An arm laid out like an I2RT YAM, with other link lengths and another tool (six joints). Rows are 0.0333 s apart.
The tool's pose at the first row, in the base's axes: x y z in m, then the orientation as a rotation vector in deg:
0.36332, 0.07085, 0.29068, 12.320, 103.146, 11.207
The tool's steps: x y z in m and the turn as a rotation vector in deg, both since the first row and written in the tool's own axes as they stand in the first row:
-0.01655, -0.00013, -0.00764, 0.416, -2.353, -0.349
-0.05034, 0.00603, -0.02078, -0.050, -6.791, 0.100
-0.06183, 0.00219, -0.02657, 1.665, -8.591, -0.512
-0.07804, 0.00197, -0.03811, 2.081, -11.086, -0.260
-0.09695, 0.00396, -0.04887, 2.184, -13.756, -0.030
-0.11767, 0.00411, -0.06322, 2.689, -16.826, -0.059
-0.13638, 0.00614, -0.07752, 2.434, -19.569, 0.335
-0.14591, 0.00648, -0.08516, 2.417, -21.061, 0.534
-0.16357, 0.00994, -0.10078, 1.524, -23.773, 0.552
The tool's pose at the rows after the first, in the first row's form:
0.35974, 0.06646, 0.30801, 12.447, 100.891, 10.265
0.35509, 0.06376, 0.34439, 12.783, 96.390, 10.383
0.35198, 0.05707, 0.35560, 13.532, 94.858, 8.208
0.34453, 0.05260, 0.37351, 14.169, 92.406, 7.688
0.33856, 0.04962, 0.39431, 14.569, 89.745, 7.406
0.32944, 0.04433, 0.41721, 15.024, 86.747, 6.549
0.31999, 0.04137, 0.43867, 15.303, 83.960, 6.676
0.31480, 0.03919, 0.44951, 15.520, 82.458, 6.629
0.30387, 0.03785, 0.47065, 15.041, 79.664, 7.040

